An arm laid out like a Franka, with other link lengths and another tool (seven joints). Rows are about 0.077 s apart.
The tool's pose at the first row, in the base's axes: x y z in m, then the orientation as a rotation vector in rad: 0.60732, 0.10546, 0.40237, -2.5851, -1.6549, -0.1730
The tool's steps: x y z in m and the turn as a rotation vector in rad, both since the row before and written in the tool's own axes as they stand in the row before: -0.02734, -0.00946, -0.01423, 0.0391, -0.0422, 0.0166; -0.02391, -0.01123, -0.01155, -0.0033, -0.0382, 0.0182; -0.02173, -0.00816, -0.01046, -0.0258, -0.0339, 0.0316; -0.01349, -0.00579, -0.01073, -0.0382, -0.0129, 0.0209; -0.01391, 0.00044, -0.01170, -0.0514, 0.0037, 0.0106; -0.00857, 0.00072, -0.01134, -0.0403, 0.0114, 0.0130; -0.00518, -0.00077, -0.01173, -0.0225, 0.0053, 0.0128; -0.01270, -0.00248, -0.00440, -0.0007, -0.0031, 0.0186; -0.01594, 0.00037, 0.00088, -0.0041, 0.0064, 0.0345; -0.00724, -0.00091, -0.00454, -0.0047, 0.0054, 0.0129; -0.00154, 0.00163, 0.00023, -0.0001, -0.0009, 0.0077; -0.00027, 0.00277, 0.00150, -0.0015, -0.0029, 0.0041
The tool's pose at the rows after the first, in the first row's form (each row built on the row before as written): 0.58656, 0.08314, 0.41287, -2.5905, -1.6327, -0.0849; 0.56606, 0.06539, 0.42266, -2.6249, -1.6222, -0.0373; 0.54913, 0.04900, 0.43230, -2.6842, -1.6008, -0.0125; 0.53764, 0.03969, 0.44288, 2.6950, 1.5689, 0.0254; 0.53085, 0.02751, 0.45455, 2.6659, 1.5331, 0.0700; 0.52635, 0.02013, 0.46585, 2.6492, 1.5012, 0.1157; 0.52172, 0.01660, 0.47730, 2.6434, 1.4758, 0.1398; 0.51240, 0.00730, 0.48097, 2.6562, 1.4503, 0.1377; 0.50423, -0.00637, 0.47974, 2.6809, 1.4050, 0.1521; 0.49875, -0.01158, 0.48383, 2.6883, 1.3873, 0.1637; 0.49921, -0.01379, 0.48378, 2.6936, 1.3768, 0.1632; 0.50149, -0.01570, 0.48270, 2.6945, 1.3699, 0.1606
